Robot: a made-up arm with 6 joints.
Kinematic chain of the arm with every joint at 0, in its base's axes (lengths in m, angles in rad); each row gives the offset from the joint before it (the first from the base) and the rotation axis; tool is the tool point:
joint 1: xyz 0 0 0.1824 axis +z
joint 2: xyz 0 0.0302 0 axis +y
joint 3: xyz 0 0 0.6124 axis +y
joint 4: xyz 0 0 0.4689 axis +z
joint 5: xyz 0 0 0 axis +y
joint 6: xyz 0 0 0.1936 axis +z
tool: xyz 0 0 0
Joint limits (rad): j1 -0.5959..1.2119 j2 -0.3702..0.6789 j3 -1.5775..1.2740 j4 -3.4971..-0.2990 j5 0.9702..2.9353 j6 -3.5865..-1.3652
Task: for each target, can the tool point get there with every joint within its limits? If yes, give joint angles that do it. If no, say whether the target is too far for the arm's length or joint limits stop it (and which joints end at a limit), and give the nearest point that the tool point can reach.
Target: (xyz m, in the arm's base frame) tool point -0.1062 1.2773 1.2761
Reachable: no: too far | nearest point 0.2188 0.8275 1.0314 | short by 0.606 m
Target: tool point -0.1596 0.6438 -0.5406
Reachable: no: joint limits stop it (at a limit: joint 1, joint 2, joint 3, joint 4) | nearest point 0.2974 0.7180 0.3040 | short by 0.963 m
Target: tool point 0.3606 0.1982 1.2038
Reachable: yes | joints 0.7987 0.2148 0.5872 -2.2495 1.4972 -3.1532
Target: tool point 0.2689 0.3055 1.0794
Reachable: yes | joints 0.9614 0.4197 0.3697 -2.6161 2.2464 -3.1002
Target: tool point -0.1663 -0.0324 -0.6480
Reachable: no: joint limits stop it (at a limit: joint 2, joint 3) | nearest point -0.5759 -0.1122 0.4008 | short by 1.129 m
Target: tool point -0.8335 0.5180 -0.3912
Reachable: no: joint limits stop it (at a limit: joint 2, joint 3, joint 5) | nearest point -0.5957 0.3702 0.3920 | short by 0.832 m
